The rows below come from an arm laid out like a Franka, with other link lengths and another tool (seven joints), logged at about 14 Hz.
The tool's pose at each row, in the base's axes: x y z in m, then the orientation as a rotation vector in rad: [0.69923 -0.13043 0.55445 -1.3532 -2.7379 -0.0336]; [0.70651 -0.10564 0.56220 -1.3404 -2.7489 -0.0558]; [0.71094 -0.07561 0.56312 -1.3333 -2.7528 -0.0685]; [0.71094 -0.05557 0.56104 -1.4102 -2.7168 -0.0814]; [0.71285 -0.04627 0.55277 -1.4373 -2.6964 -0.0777]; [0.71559 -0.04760 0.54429 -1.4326 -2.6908 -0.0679]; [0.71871 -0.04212 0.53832 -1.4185 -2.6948 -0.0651]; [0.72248 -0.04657 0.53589 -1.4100 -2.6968 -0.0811]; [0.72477 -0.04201 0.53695 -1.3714 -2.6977 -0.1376]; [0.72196 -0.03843 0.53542 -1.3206 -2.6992 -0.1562]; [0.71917 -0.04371 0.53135 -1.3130 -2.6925 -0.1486]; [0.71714 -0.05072 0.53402 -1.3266 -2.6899 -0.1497]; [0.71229 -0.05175 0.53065 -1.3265 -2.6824 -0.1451]
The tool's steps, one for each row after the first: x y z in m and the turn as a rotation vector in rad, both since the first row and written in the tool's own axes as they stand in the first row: [0.01591 0.02070 -0.00677 -0.0145 0.0022 -0.0114]; [0.03710 0.04246 -0.00624 -0.0220 0.0053 -0.0170]; [0.05278 0.05468 -0.00300 -0.0331 0.0072 0.0380]; [0.05826 0.06200 0.00565 -0.0295 0.0113 0.0600]; [0.05481 0.06353 0.01383 -0.0206 0.0152 0.0593]; [0.05674 0.06945 0.01988 -0.0172 0.0171 0.0501]; [0.05072 0.06979 0.02178 -0.0255 0.0233 0.0441]; [0.05304 0.07436 0.02084 -0.0515 0.0530 0.0197]; [0.05744 0.07433 0.02276 -0.0527 0.0768 -0.0111]; [0.05459 0.06898 0.02670 -0.0440 0.0833 -0.0133]; [0.05050 0.06306 0.02377 -0.0466 0.0804 -0.0045]; [0.05232 0.05865 0.02740 -0.0411 0.0854 -0.0022]
